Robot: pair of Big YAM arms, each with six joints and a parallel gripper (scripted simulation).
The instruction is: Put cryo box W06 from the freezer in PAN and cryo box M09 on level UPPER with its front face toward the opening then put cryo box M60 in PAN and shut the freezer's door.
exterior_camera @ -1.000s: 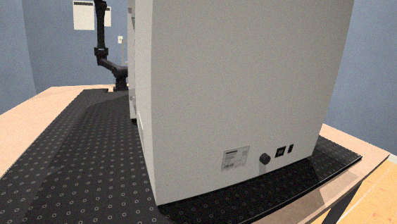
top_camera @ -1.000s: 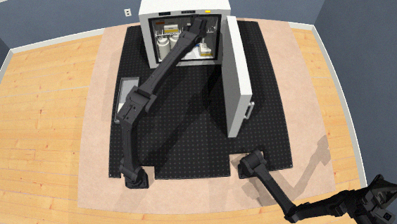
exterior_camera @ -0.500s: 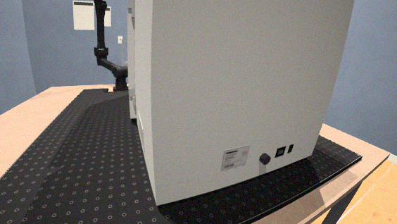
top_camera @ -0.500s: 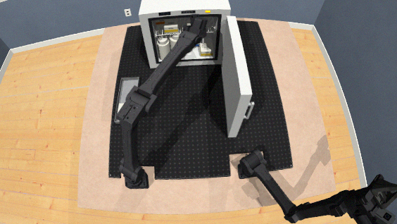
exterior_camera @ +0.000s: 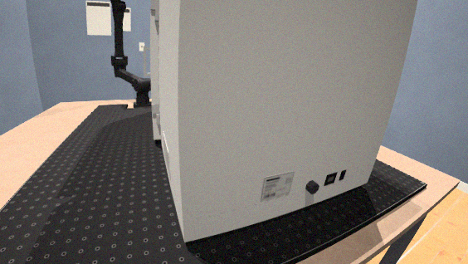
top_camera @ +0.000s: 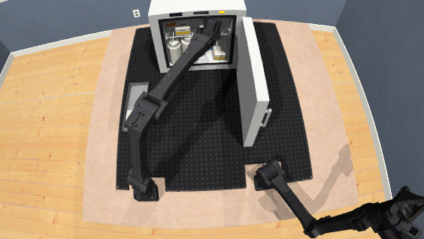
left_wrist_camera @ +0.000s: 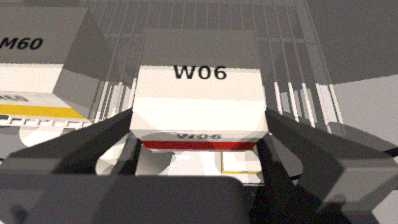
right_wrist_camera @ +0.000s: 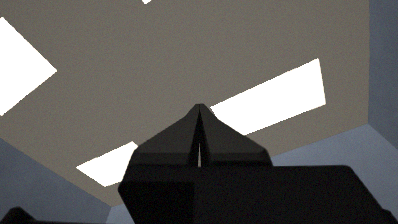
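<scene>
My left gripper is now 43 cm to the right of the transfer pan, 33 cm above it and 21 cm past it. Also, from my left hand: freezer door 27 cm behind, 19 cm to the right, 7 cm below; whitish cryo box 44 cm to the left, 31 cm below, 29 cm behind.
</scene>
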